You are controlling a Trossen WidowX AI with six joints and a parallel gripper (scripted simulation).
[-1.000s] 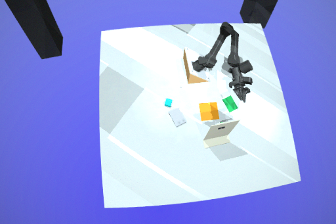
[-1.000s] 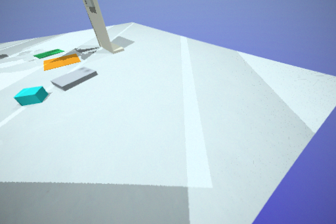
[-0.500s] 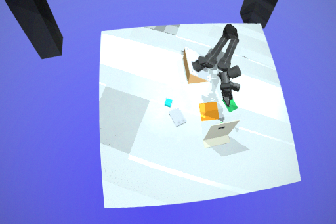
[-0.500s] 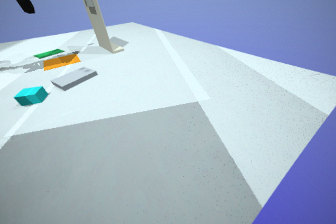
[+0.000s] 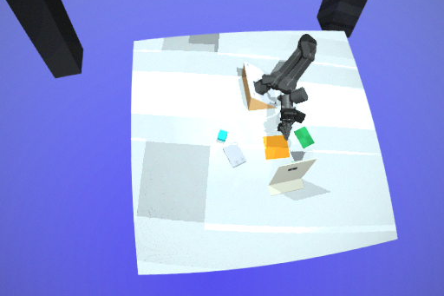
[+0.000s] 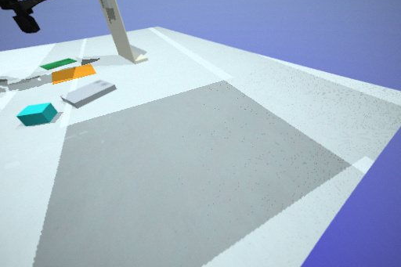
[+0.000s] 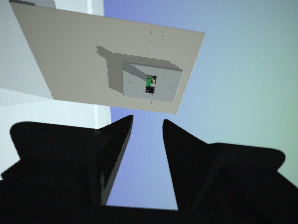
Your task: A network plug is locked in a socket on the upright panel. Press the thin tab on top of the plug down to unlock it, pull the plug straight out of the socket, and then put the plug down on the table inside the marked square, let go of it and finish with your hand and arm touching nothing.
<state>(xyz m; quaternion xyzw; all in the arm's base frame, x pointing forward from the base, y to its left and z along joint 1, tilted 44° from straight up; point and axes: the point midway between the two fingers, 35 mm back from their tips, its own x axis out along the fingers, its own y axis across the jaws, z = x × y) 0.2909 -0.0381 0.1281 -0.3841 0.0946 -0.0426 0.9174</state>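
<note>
My gripper tip is 120 mm short of the network plug. From my gripper tip the other things lie so: orange square (220 mm below, 50 mm behind); beige upright panel (140 mm ahead, 80 mm below); grey flat block (210 mm to the right, 210 mm below, 30 mm behind).
</note>
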